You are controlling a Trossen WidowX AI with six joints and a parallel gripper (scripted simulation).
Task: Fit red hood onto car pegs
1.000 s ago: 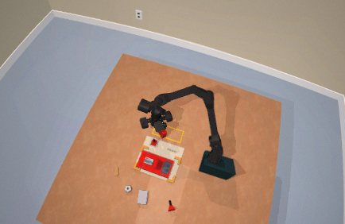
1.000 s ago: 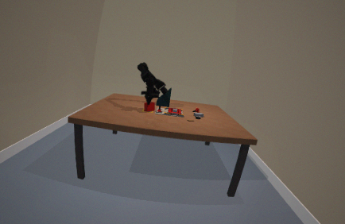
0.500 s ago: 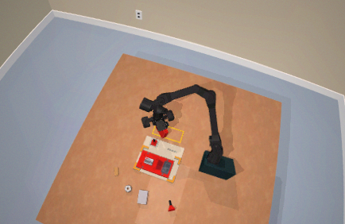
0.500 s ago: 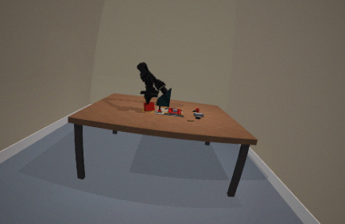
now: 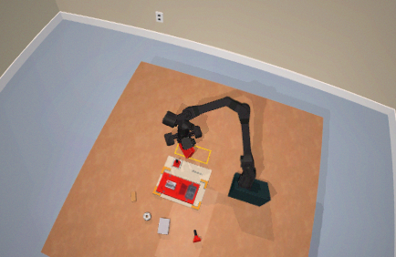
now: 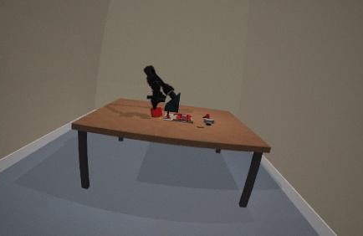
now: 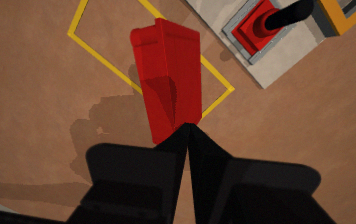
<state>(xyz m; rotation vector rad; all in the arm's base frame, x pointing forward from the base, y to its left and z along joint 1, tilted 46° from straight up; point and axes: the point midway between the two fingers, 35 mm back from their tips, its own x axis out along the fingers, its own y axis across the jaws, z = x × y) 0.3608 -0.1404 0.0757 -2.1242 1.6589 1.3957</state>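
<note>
Right now my gripper tip is 3 cm past the red hood, 2 cm to the right of it and 2 cm above it. Also, from my gripper tip: tan block: 35 cm to the left, 15 cm ahead, 6 cm below.
</note>
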